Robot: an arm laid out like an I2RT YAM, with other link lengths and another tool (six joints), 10 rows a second.
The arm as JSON. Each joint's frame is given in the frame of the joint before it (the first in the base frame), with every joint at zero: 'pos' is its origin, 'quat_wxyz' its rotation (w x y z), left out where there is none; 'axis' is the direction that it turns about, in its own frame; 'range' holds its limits. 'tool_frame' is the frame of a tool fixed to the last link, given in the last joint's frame.
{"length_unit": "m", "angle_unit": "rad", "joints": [
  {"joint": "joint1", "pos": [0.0, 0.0, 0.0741], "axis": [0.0, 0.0, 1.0], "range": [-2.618, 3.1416]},
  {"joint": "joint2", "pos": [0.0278, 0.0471, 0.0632], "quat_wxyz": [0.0, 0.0, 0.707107, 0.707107], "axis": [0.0, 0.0, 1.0], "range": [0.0, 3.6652]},
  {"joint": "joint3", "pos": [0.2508, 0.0, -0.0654], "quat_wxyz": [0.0, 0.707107, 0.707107, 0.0], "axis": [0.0, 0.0, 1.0], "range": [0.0, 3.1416]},
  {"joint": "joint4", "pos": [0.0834, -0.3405, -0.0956], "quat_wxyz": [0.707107, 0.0, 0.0, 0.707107], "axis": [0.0, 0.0, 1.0], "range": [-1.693, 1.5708]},
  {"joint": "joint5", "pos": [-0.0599, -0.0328, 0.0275], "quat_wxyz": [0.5, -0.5, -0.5, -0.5], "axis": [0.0, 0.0, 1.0], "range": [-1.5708, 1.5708]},
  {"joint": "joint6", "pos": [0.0, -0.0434, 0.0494], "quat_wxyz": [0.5, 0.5, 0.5, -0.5], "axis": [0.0, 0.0, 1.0], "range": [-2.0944, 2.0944]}
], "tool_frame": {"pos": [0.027, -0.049, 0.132], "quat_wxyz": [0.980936, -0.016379, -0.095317, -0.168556]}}
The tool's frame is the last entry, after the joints.
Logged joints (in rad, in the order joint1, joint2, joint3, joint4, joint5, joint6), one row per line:
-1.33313, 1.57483, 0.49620, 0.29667, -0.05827, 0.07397
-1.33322, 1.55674, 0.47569, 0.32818, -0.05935, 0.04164
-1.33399, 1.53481, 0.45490, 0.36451, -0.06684, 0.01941
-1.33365, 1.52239, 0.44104, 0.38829, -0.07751, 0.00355
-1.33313, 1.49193, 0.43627, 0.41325, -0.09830, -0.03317
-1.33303, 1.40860, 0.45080, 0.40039, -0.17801, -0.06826
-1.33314, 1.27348, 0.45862, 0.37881, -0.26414, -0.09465
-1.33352, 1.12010, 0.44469, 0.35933, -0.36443, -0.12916
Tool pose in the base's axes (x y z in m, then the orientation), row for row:
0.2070, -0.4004, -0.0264, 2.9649, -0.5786, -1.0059
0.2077, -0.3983, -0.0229, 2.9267, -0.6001, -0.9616
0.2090, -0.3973, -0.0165, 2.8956, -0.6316, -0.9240
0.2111, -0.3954, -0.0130, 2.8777, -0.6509, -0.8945
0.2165, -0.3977, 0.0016, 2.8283, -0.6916, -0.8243
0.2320, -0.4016, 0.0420, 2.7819, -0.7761, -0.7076
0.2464, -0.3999, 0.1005, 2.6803, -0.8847, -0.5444
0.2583, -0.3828, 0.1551, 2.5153, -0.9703, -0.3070
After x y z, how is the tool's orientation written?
As angles about the fixed x, y, z axes (roll, pitch, yaw), in radians.
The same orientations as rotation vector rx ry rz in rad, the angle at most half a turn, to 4 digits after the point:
2.2907, -1.3401, 0.5786
2.2804, -1.2881, 0.5875
2.2626, -1.2430, 0.6123
2.2569, -1.2096, 0.6315
2.2391, -1.1346, 0.6687
2.2229, -1.0141, 0.7808
2.1677, -0.8733, 0.9130
2.1105, -0.7054, 1.0342

